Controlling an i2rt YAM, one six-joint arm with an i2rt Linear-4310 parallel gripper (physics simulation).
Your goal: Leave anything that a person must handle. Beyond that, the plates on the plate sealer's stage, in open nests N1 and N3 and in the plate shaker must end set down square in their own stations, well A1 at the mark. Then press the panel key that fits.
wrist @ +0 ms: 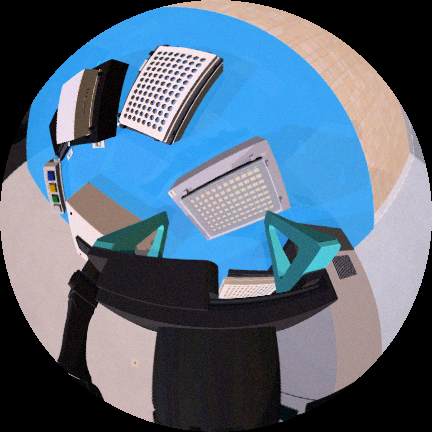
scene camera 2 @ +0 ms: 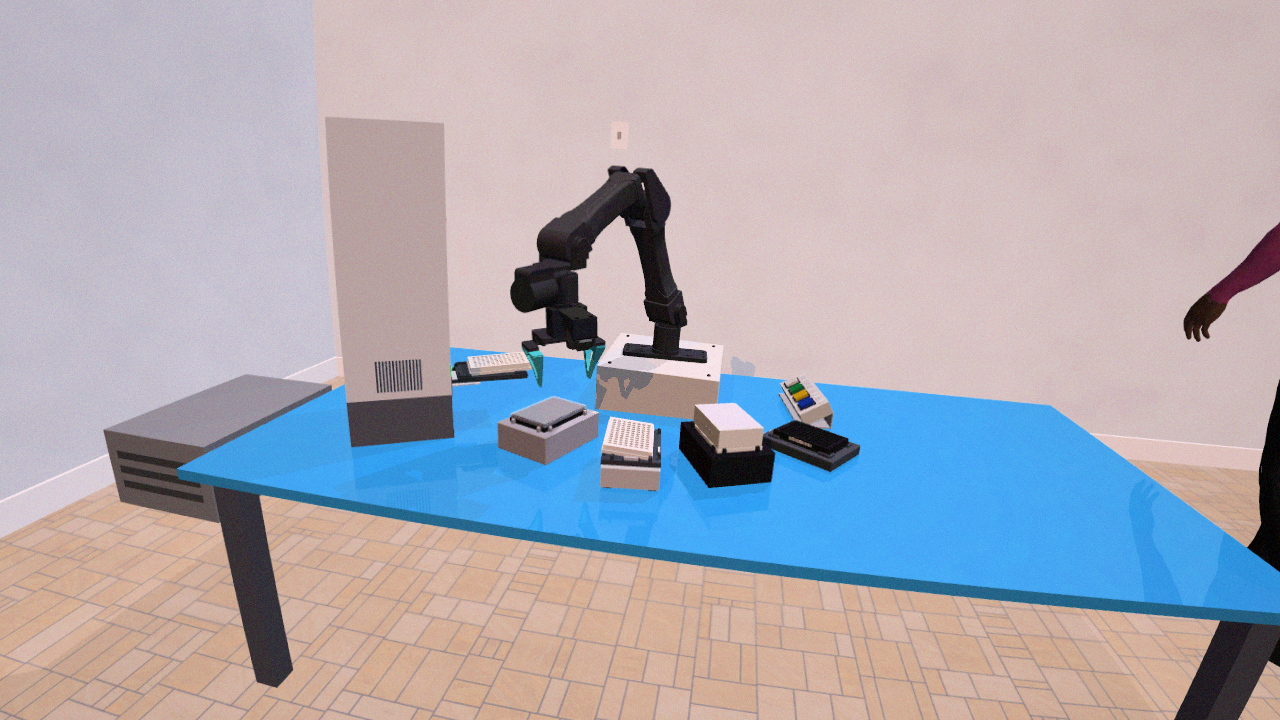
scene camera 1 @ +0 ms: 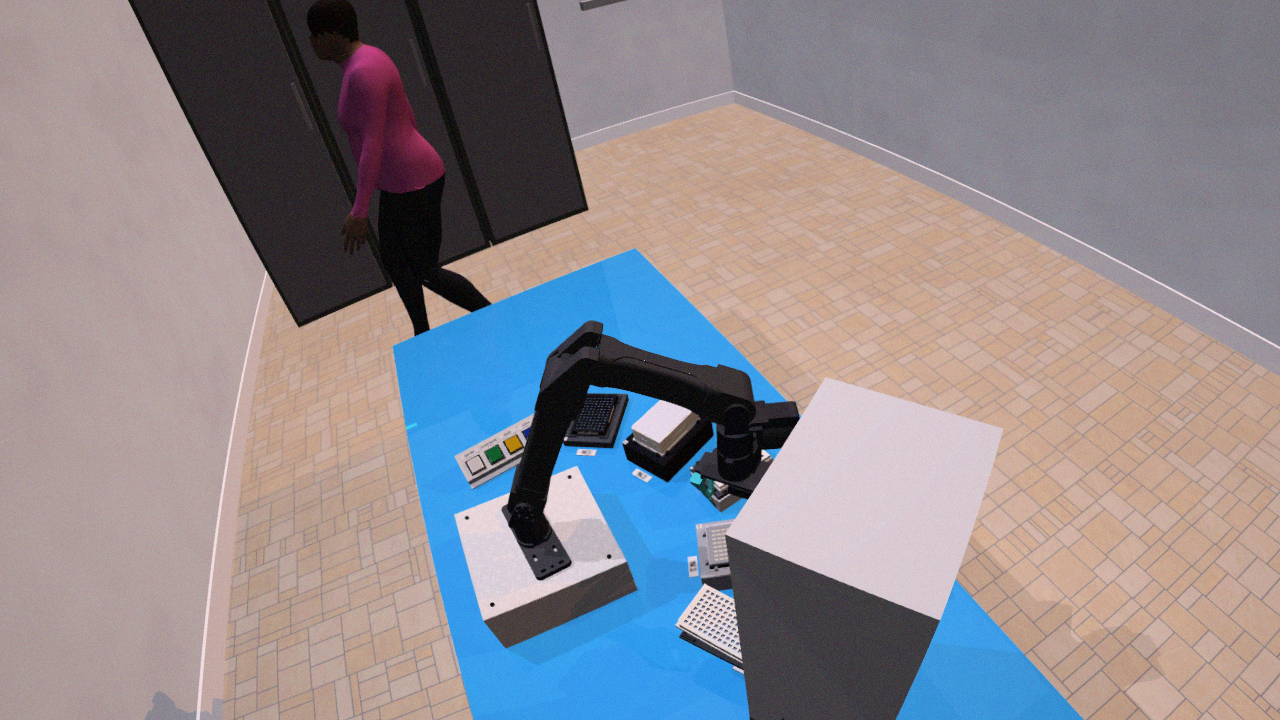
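My gripper point(scene camera 2: 564, 376) point(wrist: 215, 216) is open and empty, above the table near the grey nest N1. The N1 plate point(scene camera 1: 718, 544) point(scene camera 2: 548, 410) point(wrist: 232, 197) has pale wells and lies below and ahead of the fingers. A white plate point(scene camera 2: 630, 436) point(wrist: 165, 90) sits on the plate shaker, partly hidden by the arm in scene camera 1. A black plate point(scene camera 1: 597, 414) point(scene camera 2: 810, 436) lies in dark nest N3. A white plate point(scene camera 1: 711, 617) point(scene camera 2: 498, 361) point(wrist: 247, 287) is at the sealer's stage, partly hidden. Well A1 marks are too small to tell. The key panel point(scene camera 1: 490, 452) point(scene camera 2: 805, 401) point(wrist: 54, 187) shows white, green, yellow and blue keys.
The tall plate sealer point(scene camera 1: 859, 492) point(scene camera 2: 389, 259) stands beside N1. A white-topped block point(scene camera 1: 664, 425) point(scene camera 2: 728, 425) point(wrist: 75, 105) sits on black nest N2, between shaker and N3. The arm stands on a white base box point(scene camera 1: 546, 546) point(scene camera 2: 658, 367). A person point(scene camera 1: 384, 116) is beyond the table's far end.
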